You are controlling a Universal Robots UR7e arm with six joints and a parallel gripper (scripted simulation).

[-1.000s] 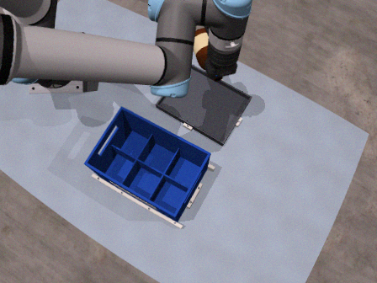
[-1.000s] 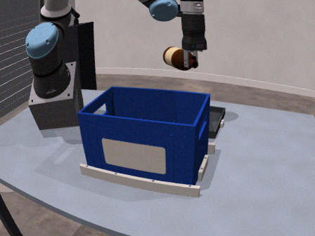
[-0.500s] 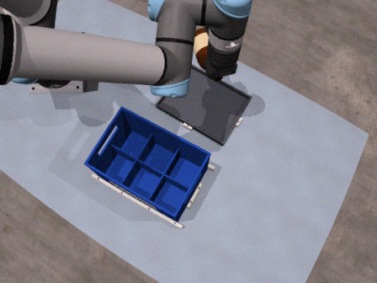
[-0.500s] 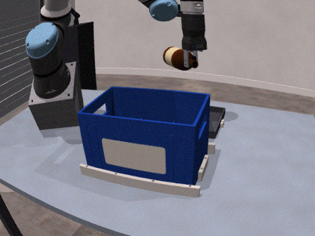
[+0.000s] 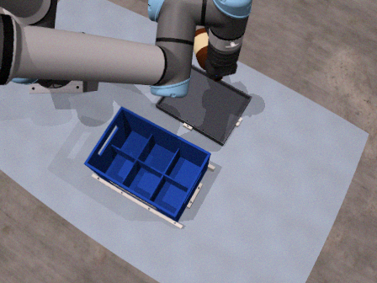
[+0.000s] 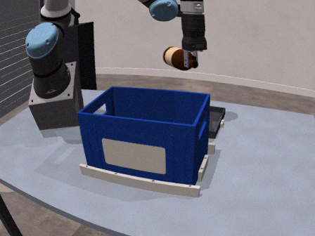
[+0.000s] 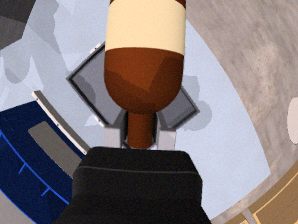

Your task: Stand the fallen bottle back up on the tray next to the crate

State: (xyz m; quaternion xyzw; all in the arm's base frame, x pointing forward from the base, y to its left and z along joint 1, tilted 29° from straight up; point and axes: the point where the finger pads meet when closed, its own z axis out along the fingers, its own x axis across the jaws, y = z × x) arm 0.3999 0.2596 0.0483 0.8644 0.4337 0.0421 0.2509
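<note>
Right now my hand is 4 cm past the bottle, 3 cm to the right of it and 1 cm above it. Also, from my hand: dark tray: 19 cm below, 2 cm behind, 1 cm to the right; blue crate: 30 cm to the right, 12 cm below, 2 cm behind.
</note>
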